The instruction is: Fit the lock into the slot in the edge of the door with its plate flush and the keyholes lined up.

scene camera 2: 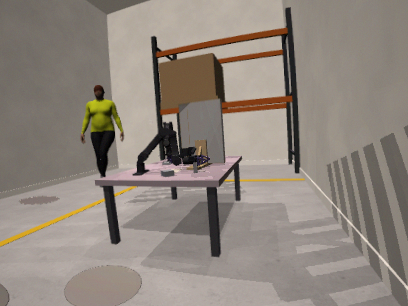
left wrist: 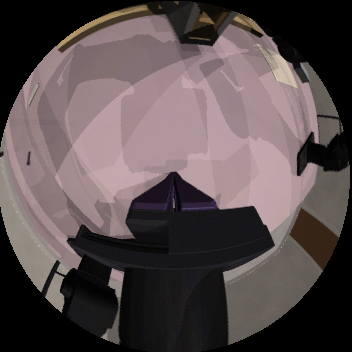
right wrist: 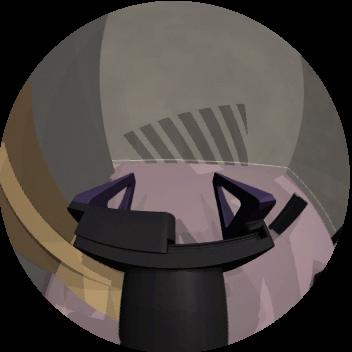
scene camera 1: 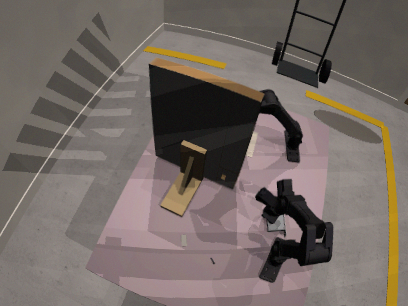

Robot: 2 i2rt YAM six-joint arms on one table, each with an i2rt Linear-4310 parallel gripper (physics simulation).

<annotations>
same spot on dark door: point(right wrist: 66, 109) = point(scene camera 2: 213, 144)
</annotations>
